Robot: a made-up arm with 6 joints.
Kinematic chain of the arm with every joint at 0, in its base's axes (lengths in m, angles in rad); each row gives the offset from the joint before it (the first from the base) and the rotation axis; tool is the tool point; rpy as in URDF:
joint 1: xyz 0 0 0.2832 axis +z
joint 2: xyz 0 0 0 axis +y
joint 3: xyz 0.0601 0 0.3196 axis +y
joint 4: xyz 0.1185 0 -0.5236 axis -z
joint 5: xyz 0 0 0 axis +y
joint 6: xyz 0.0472 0 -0.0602 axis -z
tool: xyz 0 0 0 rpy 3.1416 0 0
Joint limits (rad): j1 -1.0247..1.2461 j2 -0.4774..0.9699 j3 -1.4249..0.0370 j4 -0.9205..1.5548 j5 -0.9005..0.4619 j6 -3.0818..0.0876
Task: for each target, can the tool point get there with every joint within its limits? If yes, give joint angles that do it. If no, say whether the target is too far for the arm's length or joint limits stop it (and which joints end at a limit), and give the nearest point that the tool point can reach.
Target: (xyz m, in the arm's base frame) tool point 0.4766 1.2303 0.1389
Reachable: no: too far | nearest point 0.2774 0.7162 0.1992 | short by 0.555 m
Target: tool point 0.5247 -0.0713 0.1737
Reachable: yes | joints -0.0289 0.2561 -0.7132 0.8318 -0.7826 -1.3260
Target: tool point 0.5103 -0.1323 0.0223
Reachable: yes | joints -0.2766 0.4927 -0.7823 -0.2676 0.0230 -1.8428
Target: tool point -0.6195 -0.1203 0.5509
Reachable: no: joint limits stop it (at a limit: joint 2, joint 3, joint 4) | nearest point -0.1168 -0.0227 0.0263 | short by 0.733 m
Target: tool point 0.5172 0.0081 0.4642
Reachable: yes | joints 0.1433 -0.2977 -0.7539 1.1347 -0.5879 -1.1424
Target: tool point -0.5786 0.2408 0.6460
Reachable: no: joint limits stop it (at a limit: joint 1, joint 2, joint 4, joint 5) | nearest point 0.0766 0.4184 0.7873 | short by 0.693 m
